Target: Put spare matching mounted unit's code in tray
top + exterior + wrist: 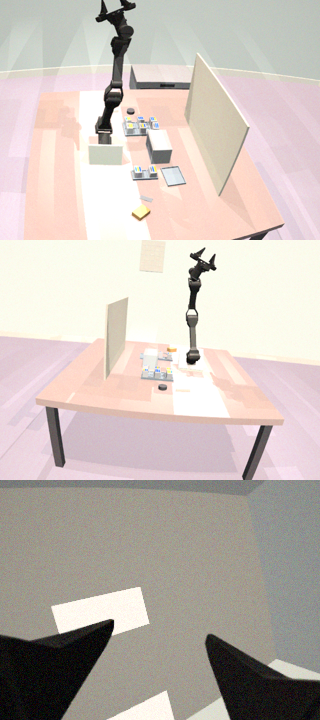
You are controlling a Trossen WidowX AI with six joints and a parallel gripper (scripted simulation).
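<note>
Right now my gripper tip is 330 mm short of the grey spare, 30 mm to the right of it and 780 mm above it. Also, from my gripper tip: black puck 220 mm ahead, 240 mm to the left, 820 mm below; then tall beige panel 550 mm ahead, 150 mm to the right, 600 mm below; then mounted unit 300 mm ahead, 130 mm to the right, 780 mm below.
</note>
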